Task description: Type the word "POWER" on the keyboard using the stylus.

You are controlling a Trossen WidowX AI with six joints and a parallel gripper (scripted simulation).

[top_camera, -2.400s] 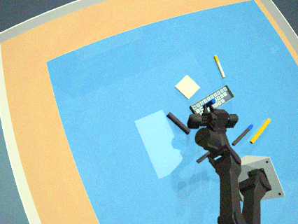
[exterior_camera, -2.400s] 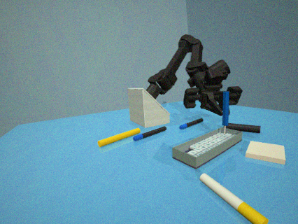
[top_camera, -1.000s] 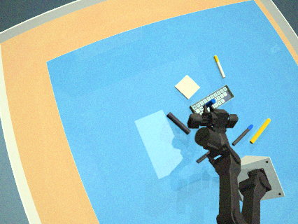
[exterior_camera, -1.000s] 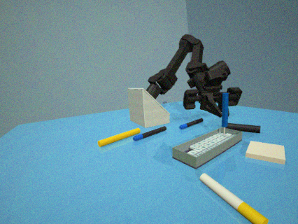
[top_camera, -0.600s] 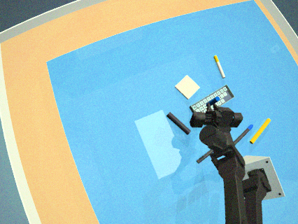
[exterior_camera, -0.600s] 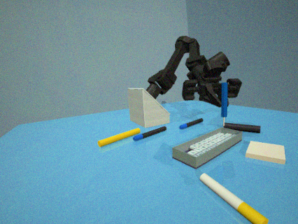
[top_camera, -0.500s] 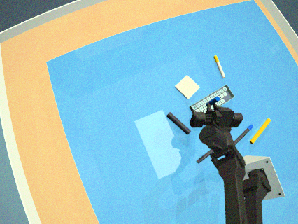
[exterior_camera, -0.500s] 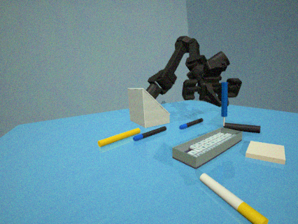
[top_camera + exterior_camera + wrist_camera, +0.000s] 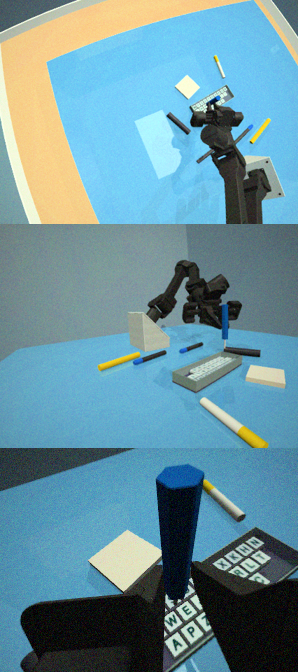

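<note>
The cream notepad lies 11 cm ahead of my gripper tip, 2 cm to the left of it and 10 cm below it. Round my gripper tip: dark rod: 2 cm behind, 13 cm to the left, 10 cm below; blue stylus: 2 cm below; stylus tip: 5 cm below.
</note>
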